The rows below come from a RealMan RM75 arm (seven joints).
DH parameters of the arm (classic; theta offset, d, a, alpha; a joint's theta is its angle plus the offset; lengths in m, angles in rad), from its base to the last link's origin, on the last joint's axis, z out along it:
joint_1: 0 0.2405 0 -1.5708
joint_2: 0 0 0 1.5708
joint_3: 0 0.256 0 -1.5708
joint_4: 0 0 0 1.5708
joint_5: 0 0.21 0 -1.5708
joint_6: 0 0 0 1.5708
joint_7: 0 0.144 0 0
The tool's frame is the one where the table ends.
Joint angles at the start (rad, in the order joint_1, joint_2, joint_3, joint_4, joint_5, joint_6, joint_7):
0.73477 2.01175 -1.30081 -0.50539 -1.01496 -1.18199 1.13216
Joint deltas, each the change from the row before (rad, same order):
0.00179 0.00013 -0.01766 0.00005 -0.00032 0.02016 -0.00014
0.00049 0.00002 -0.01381 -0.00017 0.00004 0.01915 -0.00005
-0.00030 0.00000 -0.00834 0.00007 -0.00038 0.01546 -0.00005
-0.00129 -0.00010 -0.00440 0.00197 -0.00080 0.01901 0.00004
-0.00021 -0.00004 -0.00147 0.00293 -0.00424 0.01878 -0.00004
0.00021 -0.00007 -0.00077 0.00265 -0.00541 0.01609 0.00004
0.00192 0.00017 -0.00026 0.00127 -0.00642 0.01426 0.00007
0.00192 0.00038 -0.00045 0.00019 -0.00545 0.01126 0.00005
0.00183 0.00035 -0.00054 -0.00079 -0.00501 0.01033 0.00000
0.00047 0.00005 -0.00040 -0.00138 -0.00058 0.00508 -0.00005
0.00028 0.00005 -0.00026 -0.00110 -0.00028 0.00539 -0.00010
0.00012 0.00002 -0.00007 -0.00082 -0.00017 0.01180 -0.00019
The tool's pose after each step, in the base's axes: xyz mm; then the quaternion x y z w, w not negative. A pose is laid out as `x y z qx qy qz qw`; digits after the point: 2 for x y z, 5 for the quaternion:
143.56 416.83 -9.55 -0.88568 0.10787 0.39168 0.22478
144.67 417.60 -12.26 -0.88830 0.11007 0.38367 0.22716
146.03 418.36 -13.94 -0.88983 0.11247 0.37761 0.23015
148.77 419.69 -15.10 -0.89044 0.11738 0.37105 0.23593
151.57 421.21 -16.14 -0.89119 0.12194 0.36386 0.24191
154.00 422.50 -17.10 -0.89206 0.12545 0.35711 0.24689
155.23 423.87 -17.95 -0.89312 0.12707 0.35108 0.25088
155.80 424.97 -18.68 -0.89404 0.12770 0.34637 0.25379
156.06 426.02 -19.24 -0.89488 0.12773 0.34220 0.25648
156.01 426.62 -19.18 -0.89486 0.12777 0.34094 0.25816
156.14 427.25 -19.10 -0.89474 0.12814 0.33968 0.26008
157.04 428.53 -18.93 -0.89423 0.13005 0.33683 0.26453

